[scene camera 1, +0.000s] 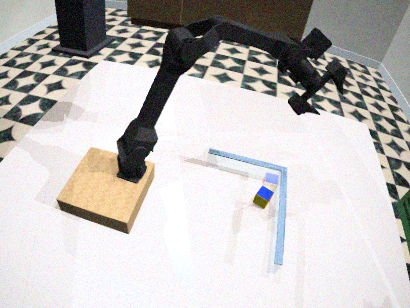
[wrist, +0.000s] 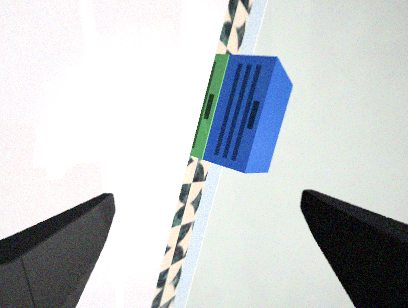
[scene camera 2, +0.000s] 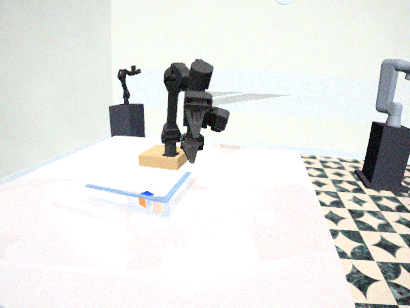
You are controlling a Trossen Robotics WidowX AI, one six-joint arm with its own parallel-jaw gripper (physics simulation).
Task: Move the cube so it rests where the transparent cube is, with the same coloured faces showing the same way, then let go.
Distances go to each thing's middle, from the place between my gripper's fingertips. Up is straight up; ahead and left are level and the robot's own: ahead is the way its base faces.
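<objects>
Light blue L-shaped rail (scene camera 1: 216, 159): 22 cm below my hand, 17 cm behind it, 28 cm to the right of it.
</objects>
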